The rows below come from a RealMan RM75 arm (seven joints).
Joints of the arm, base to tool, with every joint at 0 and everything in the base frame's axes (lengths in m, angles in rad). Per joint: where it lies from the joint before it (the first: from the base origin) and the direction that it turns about. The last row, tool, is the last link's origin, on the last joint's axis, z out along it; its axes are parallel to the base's.
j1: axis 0 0 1 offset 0.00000 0.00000 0.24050
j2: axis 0 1 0 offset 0.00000 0.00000 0.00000
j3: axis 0 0 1 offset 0.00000 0.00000 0.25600
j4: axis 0 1 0 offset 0.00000 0.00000 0.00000
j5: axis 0 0 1 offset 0.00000 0.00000 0.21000
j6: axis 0 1 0 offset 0.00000 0.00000 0.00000
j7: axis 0 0 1 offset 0.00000 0.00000 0.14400
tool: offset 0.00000 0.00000 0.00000
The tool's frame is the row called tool.
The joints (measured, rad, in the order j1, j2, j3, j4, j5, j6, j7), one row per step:
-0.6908, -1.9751, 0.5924, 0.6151, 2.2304, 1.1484, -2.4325
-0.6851, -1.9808, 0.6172, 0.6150, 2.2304, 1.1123, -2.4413
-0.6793, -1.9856, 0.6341, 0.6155, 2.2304, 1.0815, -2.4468
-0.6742, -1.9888, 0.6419, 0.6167, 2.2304, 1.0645, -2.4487
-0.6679, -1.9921, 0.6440, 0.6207, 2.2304, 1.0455, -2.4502
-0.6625, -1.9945, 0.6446, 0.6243, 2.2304, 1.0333, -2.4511
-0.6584, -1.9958, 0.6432, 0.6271, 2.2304, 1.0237, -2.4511
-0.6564, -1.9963, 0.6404, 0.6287, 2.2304, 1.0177, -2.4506
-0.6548, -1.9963, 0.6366, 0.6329, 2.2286, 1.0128, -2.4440
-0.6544, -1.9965, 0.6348, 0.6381, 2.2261, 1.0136, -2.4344
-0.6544, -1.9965, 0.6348, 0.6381, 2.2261, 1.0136, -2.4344
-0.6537, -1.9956, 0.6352, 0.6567, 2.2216, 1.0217, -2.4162
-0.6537, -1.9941, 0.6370, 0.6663, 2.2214, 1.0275, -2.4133
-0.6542, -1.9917, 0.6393, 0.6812, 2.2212, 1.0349, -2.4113
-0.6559, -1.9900, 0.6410, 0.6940, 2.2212, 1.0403, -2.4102
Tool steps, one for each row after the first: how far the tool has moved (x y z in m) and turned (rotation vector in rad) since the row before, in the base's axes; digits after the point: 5 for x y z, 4 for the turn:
-0.00320, 0.00050, -0.00332, 0.0083, 0.0210, 0.0155
-0.00323, 0.00027, -0.00207, 0.0108, 0.0170, 0.0134
-0.00245, -0.00036, -0.00097, 0.0074, 0.0092, 0.0083
-0.00311, -0.00011, 0.00056, 0.0150, 0.0084, 0.0105
-0.00245, -0.00040, 0.00059, 0.0107, 0.0053, 0.0078
-0.00207, -0.00019, 0.00100, 0.0100, 0.0040, 0.0062
-0.00125, 0.00008, 0.00100, 0.0077, 0.0020, 0.0039
-0.00068, 0.00060, 0.00201, 0.0101, 0.0051, -0.0026
0.00061, 0.00060, 0.00145, 0.0046, 0.0053, -0.0093
0.00000, 0.00000, 0.00000, 0.0000, 0.0000, 0.0000
0.00272, 0.00171, 0.00448, 0.0073, 0.0148, -0.0261
0.00145, 0.00080, 0.00238, 0.0013, 0.0061, -0.0100
0.00231, 0.00149, 0.00390, 0.0037, 0.0084, -0.0135
0.00250, 0.00165, 0.00327, 0.0039, 0.0070, -0.0119

